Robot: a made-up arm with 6 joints. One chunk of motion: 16 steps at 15 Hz.
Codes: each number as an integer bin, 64 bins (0 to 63) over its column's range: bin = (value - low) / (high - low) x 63, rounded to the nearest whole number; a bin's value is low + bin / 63 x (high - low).
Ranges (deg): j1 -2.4..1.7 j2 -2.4..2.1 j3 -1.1..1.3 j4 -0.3..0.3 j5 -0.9..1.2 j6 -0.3..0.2
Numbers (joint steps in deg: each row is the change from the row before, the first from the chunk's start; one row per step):
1: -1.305 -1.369 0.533 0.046 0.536 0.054
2: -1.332 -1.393 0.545 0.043 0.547 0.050
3: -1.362 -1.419 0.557 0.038 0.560 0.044
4: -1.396 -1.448 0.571 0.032 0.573 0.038
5: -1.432 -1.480 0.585 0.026 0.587 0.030
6: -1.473 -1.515 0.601 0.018 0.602 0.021
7: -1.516 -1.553 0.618 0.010 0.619 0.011
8: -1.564 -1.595 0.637 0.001 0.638 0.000
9: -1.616 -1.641 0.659 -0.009 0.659 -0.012
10: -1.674 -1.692 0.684 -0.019 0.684 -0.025
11: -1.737 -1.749 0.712 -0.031 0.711 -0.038
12: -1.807 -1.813 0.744 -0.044 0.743 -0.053
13: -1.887 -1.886 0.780 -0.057 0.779 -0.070
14: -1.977 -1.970 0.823 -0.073 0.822 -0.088
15: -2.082 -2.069 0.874 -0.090 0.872 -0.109
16: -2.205 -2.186 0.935 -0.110 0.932 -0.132
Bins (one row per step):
1: 17 14 43 36 43 45
2: 16 14 43 36 43 44
3: 16 14 43 35 44 43
4: 15 13 44 35 44 43
5: 15 13 44 34 45 42
6: 14 12 45 33 45 40
7: 14 12 45 33 46 39
8: 13 11 46 32 46 38
9: 12 11 46 31 47 36
10: 11 10 47 30 48 35
11: 10 9 48 28 48 33
12: 9 8 48 27 49 31
13: 8 7 49 26 50 29
14: 6 6 50 24 52 27
15: 5 5 52 22 53 24
16: 3 3 53 20 55 21

